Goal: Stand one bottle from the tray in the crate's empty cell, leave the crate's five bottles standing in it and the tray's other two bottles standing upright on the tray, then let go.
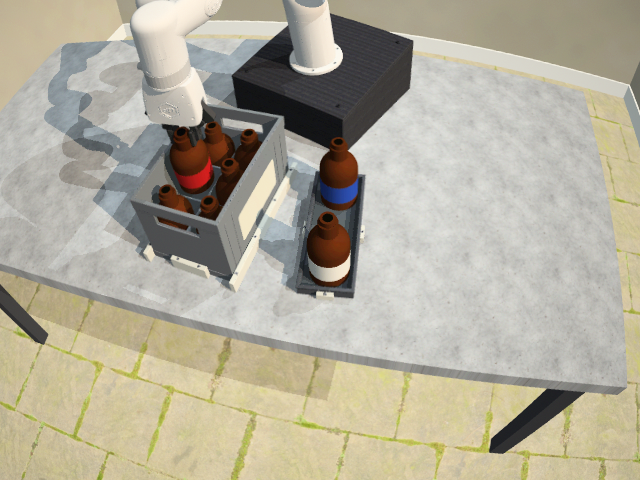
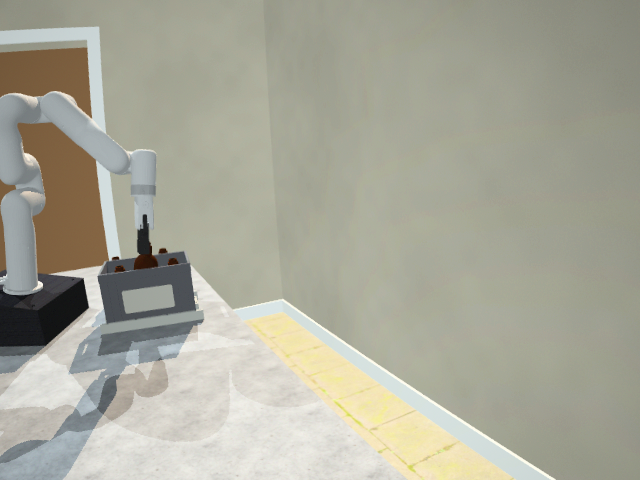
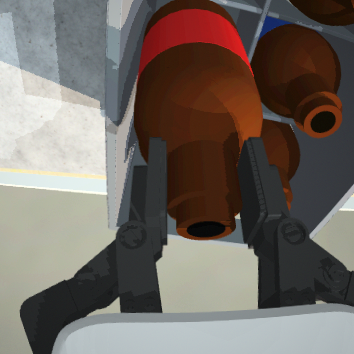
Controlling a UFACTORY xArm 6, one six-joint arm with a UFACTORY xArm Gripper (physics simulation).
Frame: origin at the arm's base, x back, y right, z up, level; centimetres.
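Seen in the pictures: gripper, fingertip midpoint: (image 1: pixel 186 138) (image 2: pixel 143 253) (image 3: pixel 202 156); arm's base, origin of the base link: (image 1: pixel 316 58) (image 2: pixel 23 288).
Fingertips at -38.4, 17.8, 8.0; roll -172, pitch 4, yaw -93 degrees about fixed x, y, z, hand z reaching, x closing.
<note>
Pixels of each thing's middle, then the offset from my fingertips to it, as dx, dy, dz. "spot": a spot on its surface instead. Level surfaces: height alone.
- brown bottle with a red label, body centre: (image 3: pixel 196 107) (image 1: pixel 189 156) (image 2: pixel 146 268) -0.1, +0.3, -4.5
- grey crate, body centre: (image 3: pixel 245 62) (image 1: pixel 215 186) (image 2: pixel 148 289) -0.6, -3.7, -12.3
- handle, surface spot: (image 1: pixel 219 149) spot: +6.6, -3.0, -9.3
- blue-label bottle, body centre: (image 1: pixel 338 170) +6.2, -26.6, -12.8
- white-label bottle, body centre: (image 1: pixel 328 246) -11.5, -26.8, -12.8
- dark tray, surface spot: (image 1: pixel 338 292) spot: -16.5, -29.1, -19.4
- grey table, its level: dz -21.1
My gripper (image 1: pixel 184 136) (image 2: pixel 144 250) (image 3: pixel 202 156) is shut on the neck of a brown bottle with a red label (image 1: pixel 190 160) (image 2: pixel 146 261) (image 3: pixel 200 107). This bottle is about upright, its lower part inside the grey crate (image 1: pixel 180 242) (image 2: pixel 111 299), in a cell along the side away from the tray. Its top is higher than the others; its base is hidden. Several other brown bottles, such as one by the handle (image 1: pixel 219 149) and one at the near corner (image 1: pixel 174 205), stand in the crate. A blue-label bottle (image 1: pixel 338 170) and a white-label bottle (image 1: pixel 328 246) stand upright on the dark tray (image 1: pixel 338 292).
Pale strips (image 1: pixel 258 235) lie along the crate's foot on the grey table (image 1: pixel 465 232). The black robot base block (image 1: pixel 289 108) stands behind the crate and tray. The crate's end wall with a handle slot (image 1: pixel 271 122) rises close to the gripper.
</note>
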